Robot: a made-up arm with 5 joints.
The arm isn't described. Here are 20 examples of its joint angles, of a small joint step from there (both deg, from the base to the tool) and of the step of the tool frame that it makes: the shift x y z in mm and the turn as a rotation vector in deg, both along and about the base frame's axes.
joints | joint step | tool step
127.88 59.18 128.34 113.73 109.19 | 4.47 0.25 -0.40 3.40 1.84 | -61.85 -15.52 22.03 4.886 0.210 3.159
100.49 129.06 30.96 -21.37 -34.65 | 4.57 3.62 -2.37 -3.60 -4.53 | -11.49 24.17 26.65 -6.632 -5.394 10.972
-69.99 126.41 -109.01 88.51 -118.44 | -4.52 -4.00 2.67 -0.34 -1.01 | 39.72 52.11 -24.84 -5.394 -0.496 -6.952
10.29 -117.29 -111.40 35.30 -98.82 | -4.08 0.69 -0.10 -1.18 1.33 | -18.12 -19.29 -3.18 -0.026 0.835 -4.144
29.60 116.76 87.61 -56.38 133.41 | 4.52 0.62 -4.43 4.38 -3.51 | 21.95 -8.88 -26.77 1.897 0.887 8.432
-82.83 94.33 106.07 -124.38 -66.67 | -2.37 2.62 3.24 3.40 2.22 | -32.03 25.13 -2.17 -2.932 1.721 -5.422
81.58 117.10 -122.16 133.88 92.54 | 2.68 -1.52 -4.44 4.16 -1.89 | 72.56 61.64 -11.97 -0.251 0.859 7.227
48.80 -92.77 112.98 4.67 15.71 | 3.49 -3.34 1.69 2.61 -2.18 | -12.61 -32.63 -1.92 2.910 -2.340 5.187
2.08 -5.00 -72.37 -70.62 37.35 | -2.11 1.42 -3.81 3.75 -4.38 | 17.86 12.15 -3.32 -3.801 0.745 -2.564
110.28 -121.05 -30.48 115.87 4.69 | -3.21 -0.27 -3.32 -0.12 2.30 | 6.33 76.41 20.86 -0.888 -0.153 -7.006
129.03 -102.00 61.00 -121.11 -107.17 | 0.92 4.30 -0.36 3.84 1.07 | -2.07 5.24 20.18 1.451 -1.780 0.156
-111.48 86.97 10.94 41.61 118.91 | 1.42 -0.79 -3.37 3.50 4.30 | 55.79 33.01 43.68 -4.566 -6.275 5.237
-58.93 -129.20 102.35 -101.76 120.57 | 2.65 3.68 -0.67 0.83 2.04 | 8.18 -5.39 3.78 1.209 -0.277 2.480
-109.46 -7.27 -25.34 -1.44 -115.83 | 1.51 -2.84 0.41 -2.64 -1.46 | 7.61 -7.18 16.64 -4.648 0.554 -2.099
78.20 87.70 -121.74 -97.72 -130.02 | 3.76 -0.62 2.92 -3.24 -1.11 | 1.61 19.53 3.38 4.711 1.536 0.942
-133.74 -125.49 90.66 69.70 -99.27 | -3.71 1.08 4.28 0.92 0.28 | 4.96 11.19 10.45 1.633 1.767 -0.168
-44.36 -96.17 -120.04 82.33 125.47 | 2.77 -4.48 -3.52 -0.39 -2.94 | -20.17 2.20 72.45 -5.876 -4.514 -0.974
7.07 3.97 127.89 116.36 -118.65 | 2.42 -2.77 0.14 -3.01 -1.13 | 4.30 0.82 6.64 0.181 0.526 4.957
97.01 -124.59 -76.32 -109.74 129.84 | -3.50 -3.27 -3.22 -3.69 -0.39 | -19.92 18.16 -32.85 6.994 3.247 -5.588
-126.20 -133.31 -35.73 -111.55 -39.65 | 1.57 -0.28 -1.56 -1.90 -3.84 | 13.86 -10.75 22.88 -5.574 -1.462 3.610
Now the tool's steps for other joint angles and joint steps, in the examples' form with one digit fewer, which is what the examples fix.
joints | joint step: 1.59 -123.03 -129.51 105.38 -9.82 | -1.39 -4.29 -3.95 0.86 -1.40
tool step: -86.2 -45.3 -3.2 2.06 -4.66 -4.82
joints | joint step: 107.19 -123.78 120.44 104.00 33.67 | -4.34 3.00 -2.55 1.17 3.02
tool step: -63.7 -88.1 6.2 -0.16 3.15 -5.40
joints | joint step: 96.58 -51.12 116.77 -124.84 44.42 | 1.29 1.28 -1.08 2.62 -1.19
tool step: -6.1 17.2 5.3 0.03 -0.20 0.05
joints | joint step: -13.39 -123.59 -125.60 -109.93 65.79 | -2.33 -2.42 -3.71 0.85 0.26
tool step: 4.6 3.4 10.8 2.20 -2.16 -4.99
